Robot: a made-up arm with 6 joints. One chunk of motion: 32 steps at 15 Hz.
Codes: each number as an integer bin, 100 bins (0 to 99) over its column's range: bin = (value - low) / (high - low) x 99, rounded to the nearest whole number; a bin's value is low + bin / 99 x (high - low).
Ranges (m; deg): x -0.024..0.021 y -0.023..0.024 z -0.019..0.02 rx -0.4..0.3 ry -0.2..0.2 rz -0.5..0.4
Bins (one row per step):
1: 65 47 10 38 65 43
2: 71 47 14 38 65 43
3: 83 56 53 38 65 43
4: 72 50 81 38 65 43
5: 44 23 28 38 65 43
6: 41 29 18 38 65 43
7: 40 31 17 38 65 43
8: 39 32 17 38 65 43
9: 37 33 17 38 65 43
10: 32 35 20 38 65 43
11: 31 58 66 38 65 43
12: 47 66 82 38 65 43
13: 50 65 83 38 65 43
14: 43 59 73 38 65 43
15: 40 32 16 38 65 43
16: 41 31 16 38 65 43
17: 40 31 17 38 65 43
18: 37 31 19 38 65 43
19: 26 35 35 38 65 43
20: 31 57 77 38 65 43
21: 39 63 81 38 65 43
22: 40 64 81 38 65 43
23: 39 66 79 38 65 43
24: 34 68 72 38 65 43
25: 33 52 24 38 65 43
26: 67 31 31 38 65 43
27: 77 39 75 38 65 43
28: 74 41 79 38 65 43
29: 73 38 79 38 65 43
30: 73 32 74 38 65 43
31: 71 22 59 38 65 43
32: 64 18 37 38 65 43
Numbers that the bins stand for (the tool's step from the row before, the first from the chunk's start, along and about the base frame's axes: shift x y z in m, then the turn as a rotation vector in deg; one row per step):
1: 0.00555 -0.00069 -0.01506 -0.131 0.063 -0.109
2: 0.00827 -0.00069 -0.01348 -0.131 0.063 -0.109
3: 0.01373 0.00359 0.00188 -0.131 0.063 -0.109
4: 0.00873 0.00074 0.01291 -0.131 0.063 -0.109
5: -0.00400 -0.01208 -0.00797 -0.131 0.063 -0.109
6: -0.00536 -0.00923 -0.01191 -0.131 0.063 -0.109
7: -0.00582 -0.00828 -0.01230 -0.131 0.063 -0.109
8: -0.00627 -0.00781 -0.01230 -0.131 0.063 -0.109
9: -0.00718 -0.00733 -0.01230 -0.131 0.063 -0.109
10: -0.00945 -0.00638 -0.01112 -0.131 0.063 -0.109
11: -0.00991 0.00454 0.00700 -0.131 0.063 -0.109
12: -0.00264 0.00833 0.01330 -0.131 0.063 -0.109
13: -0.00127 0.00786 0.01370 -0.131 0.063 -0.109
14: -0.00445 0.00501 0.00976 -0.131 0.063 -0.109
15: -0.00582 -0.00781 -0.01270 -0.131 0.063 -0.109
16: -0.00536 -0.00828 -0.01270 -0.131 0.063 -0.109
17: -0.00582 -0.00828 -0.01230 -0.131 0.063 -0.109
18: -0.00718 -0.00828 -0.01152 -0.131 0.063 -0.109
19: -0.01218 -0.00638 -0.00521 -0.131 0.063 -0.109
20: -0.00991 0.00406 0.01133 -0.131 0.063 -0.109
21: -0.00627 0.00691 0.01291 -0.131 0.063 -0.109
22: -0.00582 0.00738 0.01291 -0.131 0.063 -0.109
23: -0.00627 0.00833 0.01212 -0.131 0.063 -0.109
24: -0.00855 0.00928 0.00936 -0.131 0.063 -0.109
25: -0.00900 0.00169 -0.00955 -0.131 0.063 -0.109
26: 0.00645 -0.00828 -0.00679 -0.131 0.063 -0.109
27: 0.01100 -0.00448 0.01055 -0.131 0.063 -0.109
28: 0.00964 -0.00354 0.01212 -0.131 0.063 -0.109
29: 0.00918 -0.00496 0.01212 -0.131 0.063 -0.109
30: 0.00918 -0.00781 0.01015 -0.131 0.063 -0.109
31: 0.00827 -0.01256 0.00424 -0.131 0.063 -0.109
32: 0.00509 -0.01445 -0.00442 -0.131 0.063 -0.109

